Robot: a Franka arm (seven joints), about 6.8 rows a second.
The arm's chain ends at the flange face. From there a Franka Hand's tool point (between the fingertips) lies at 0.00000 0.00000 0.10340 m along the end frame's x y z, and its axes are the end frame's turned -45 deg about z.
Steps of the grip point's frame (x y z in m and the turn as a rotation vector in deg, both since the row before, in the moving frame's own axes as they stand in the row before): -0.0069, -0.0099, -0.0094, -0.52, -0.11, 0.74; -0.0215, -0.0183, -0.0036, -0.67, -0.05, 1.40; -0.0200, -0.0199, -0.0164, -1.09, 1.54, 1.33; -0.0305, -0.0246, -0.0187, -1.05, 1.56, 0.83; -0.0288, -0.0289, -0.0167, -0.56, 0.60, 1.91
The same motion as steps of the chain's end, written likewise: -0.0124, -0.0029, -0.0094, -0.45, 0.29, 0.74; -0.0289, 0.0013, -0.0036, -0.51, 0.44, 1.40; -0.0316, 0.0006, -0.0163, 0.32, 1.86, 1.33; -0.0423, 0.0048, -0.0186, 0.36, 1.85, 0.83; -0.0423, 0.0000, -0.0167, 0.03, 0.82, 1.91
